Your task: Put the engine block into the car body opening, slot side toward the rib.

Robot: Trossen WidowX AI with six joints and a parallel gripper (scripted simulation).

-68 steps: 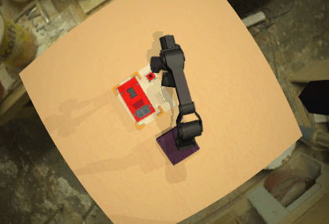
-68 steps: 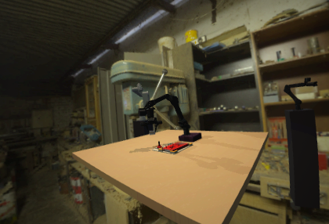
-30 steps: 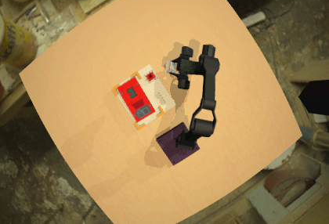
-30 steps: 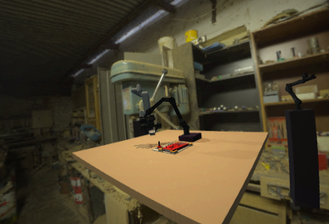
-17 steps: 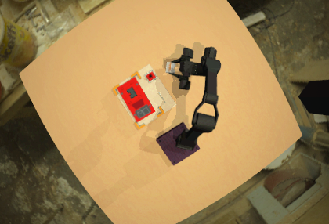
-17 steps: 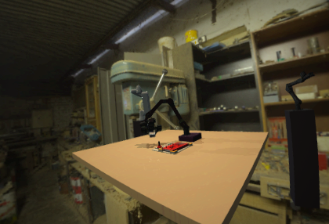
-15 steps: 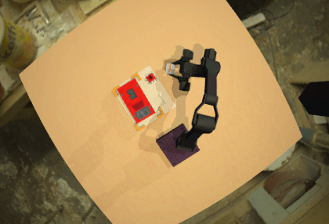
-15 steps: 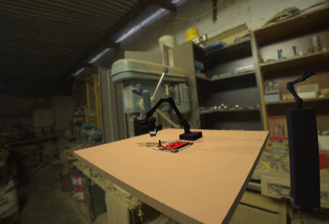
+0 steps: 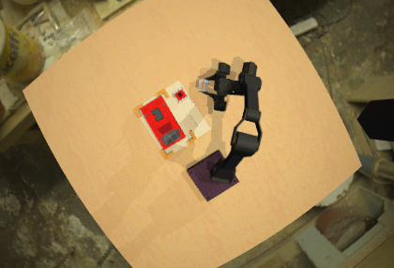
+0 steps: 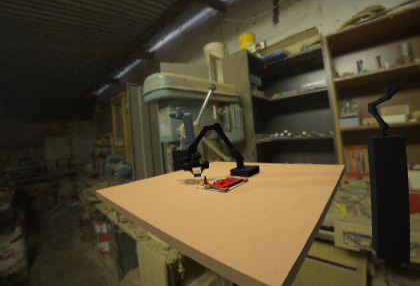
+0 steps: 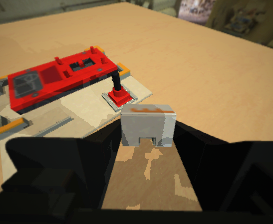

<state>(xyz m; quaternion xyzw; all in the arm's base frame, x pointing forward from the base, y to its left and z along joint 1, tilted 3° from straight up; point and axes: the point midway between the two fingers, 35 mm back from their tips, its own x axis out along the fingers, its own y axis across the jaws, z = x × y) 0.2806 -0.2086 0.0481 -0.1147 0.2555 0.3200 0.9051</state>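
The black peg is 90 mm to the left of my gripper tip, 40 mm ahead of it and 30 mm below it. From my gripper tip the other things lie so: engine block 10 mm behind.
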